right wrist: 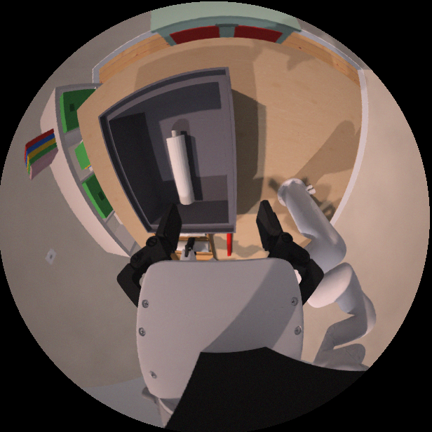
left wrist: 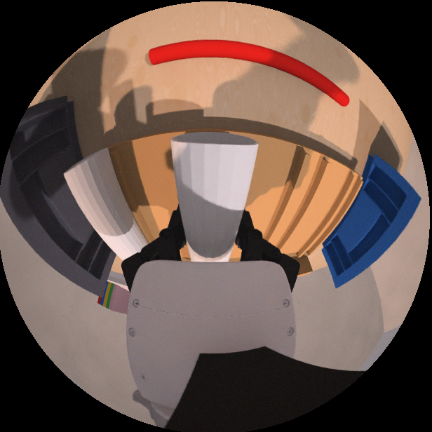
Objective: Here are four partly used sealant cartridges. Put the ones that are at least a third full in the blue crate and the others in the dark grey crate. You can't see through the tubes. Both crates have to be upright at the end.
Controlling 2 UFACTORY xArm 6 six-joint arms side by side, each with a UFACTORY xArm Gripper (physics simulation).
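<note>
My left gripper (left wrist: 210,208) is shut on a white cartridge (left wrist: 215,175) over the slatted wooden rack (left wrist: 340,210). A second white cartridge (left wrist: 100,200) is on the rack's left side in the left wrist view. The dark grey crate (left wrist: 50,250) (right wrist: 232,150) stands upright; a white cartridge (right wrist: 180,167) with a small nozzle end lies in it. The blue crate (left wrist: 367,210) stands upright right of the rack in the left wrist view, and no cartridge shows in it. My right gripper (right wrist: 218,211) is open and empty, near the grey crate's edge. Fill levels cannot be seen.
A red rod (left wrist: 215,48) (right wrist: 229,245) lies on the table beside the rack. In the right wrist view, a white unit with green compartments (right wrist: 97,195) is at the left, a pale robot arm (right wrist: 320,235) at the right, and a teal and red object (right wrist: 226,31) beyond the table.
</note>
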